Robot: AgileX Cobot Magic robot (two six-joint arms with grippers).
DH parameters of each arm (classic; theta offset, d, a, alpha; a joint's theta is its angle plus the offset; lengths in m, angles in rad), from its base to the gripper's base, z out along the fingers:
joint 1: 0 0.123 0 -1.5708
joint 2: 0.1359 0 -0.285 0
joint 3: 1.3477 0 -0.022 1.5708
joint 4: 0 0.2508 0 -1.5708
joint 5: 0 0 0.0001 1.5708
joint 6: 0 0.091 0 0
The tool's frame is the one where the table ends.
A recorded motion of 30 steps. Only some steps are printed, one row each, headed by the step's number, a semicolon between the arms.
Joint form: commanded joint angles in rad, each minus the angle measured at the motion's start. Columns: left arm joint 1, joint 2, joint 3, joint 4, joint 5, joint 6; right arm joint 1, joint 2, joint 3, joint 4, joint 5, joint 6.
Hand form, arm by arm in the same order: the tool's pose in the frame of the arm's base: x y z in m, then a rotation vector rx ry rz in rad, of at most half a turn. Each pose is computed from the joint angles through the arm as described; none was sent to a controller.
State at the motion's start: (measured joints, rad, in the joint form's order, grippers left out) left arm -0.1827 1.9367 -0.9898 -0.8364 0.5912 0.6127; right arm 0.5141 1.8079 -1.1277 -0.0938 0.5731 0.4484
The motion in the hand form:
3: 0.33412 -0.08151 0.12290 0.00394 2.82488 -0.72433; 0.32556 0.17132 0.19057 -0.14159 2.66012 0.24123
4: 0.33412 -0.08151 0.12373 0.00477 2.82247 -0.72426; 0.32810 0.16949 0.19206 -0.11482 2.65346 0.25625
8: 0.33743 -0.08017 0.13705 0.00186 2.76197 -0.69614; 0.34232 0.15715 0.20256 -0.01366 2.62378 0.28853
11: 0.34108 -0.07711 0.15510 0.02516 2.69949 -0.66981; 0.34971 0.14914 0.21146 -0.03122 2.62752 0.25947
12: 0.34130 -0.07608 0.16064 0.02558 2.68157 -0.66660; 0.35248 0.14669 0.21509 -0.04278 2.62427 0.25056
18: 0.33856 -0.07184 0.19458 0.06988 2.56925 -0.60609; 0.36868 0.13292 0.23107 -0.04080 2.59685 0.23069
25: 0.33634 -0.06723 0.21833 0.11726 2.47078 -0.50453; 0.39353 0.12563 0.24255 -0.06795 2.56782 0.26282
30: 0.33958 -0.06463 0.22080 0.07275 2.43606 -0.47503; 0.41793 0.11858 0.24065 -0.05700 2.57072 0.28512
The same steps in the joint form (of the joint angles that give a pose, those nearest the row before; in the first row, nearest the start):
3: 0.0619 -0.0098 -0.0010 -0.0554 0.0190 -0.0107; -0.0204 -0.0057 -0.0097 0.0153 -0.0773 -0.0015
4: 0.0619 -0.0122 -0.0010 -0.0554 0.0190 -0.0107; -0.0298 -0.0057 -0.0143 0.0293 -0.0838 -0.0015
8: 0.0619 -0.0486 -0.0052 -0.0603 -0.0131 -0.0090; -0.0805 -0.0057 -0.0536 0.0658 -0.0824 -0.0043
11: 0.0685 -0.0920 -0.0203 -0.0461 -0.0252 -0.0067; -0.1075 -0.0057 -0.0943 0.0659 -0.0326 -0.0456
12: 0.0712 -0.1068 -0.0219 -0.0461 -0.0272 -0.0067; -0.1162 -0.0057 -0.1096 0.0658 -0.0186 -0.0634
18: 0.0738 -0.2048 -0.0243 -0.0134 -0.0611 -0.0067; -0.1656 0.0034 -0.1858 0.0748 0.0252 -0.1187
25: 0.0700 -0.2748 -0.0243 0.0484 -0.1264 -0.0121; -0.2133 0.0571 -0.3053 0.1564 0.0603 -0.2396
30: 0.0700 -0.2778 -0.0243 0.0484 -0.1768 -0.0302; -0.2530 0.1341 -0.4148 0.2117 0.0970 -0.3019

